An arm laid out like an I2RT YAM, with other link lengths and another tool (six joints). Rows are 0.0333 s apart.
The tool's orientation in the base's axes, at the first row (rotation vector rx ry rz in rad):
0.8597 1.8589 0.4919
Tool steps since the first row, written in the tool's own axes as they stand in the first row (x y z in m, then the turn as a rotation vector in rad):
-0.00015 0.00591 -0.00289 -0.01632 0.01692 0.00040
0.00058 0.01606 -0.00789 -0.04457 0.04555 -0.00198
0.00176 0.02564 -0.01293 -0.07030 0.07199 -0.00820
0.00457 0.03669 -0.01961 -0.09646 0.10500 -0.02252
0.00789 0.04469 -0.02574 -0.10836 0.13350 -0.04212
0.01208 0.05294 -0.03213 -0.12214 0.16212 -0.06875
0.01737 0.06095 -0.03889 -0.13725 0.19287 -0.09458
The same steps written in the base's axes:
-0.00054 0.00394 0.00524 0.01039 -0.00090 0.02107
-0.00176 0.01144 0.01366 0.02537 -0.00278 0.05843
-0.00333 0.01890 0.02143 0.03549 -0.00409 0.09442
-0.00630 0.02862 0.02988 0.04065 -0.00102 0.13850
-0.00995 0.03666 0.03576 0.03581 0.00988 0.17308
-0.01397 0.04553 0.04138 0.02516 0.01973 0.21191
-0.01869 0.05508 0.04633 0.01629 0.02998 0.25262

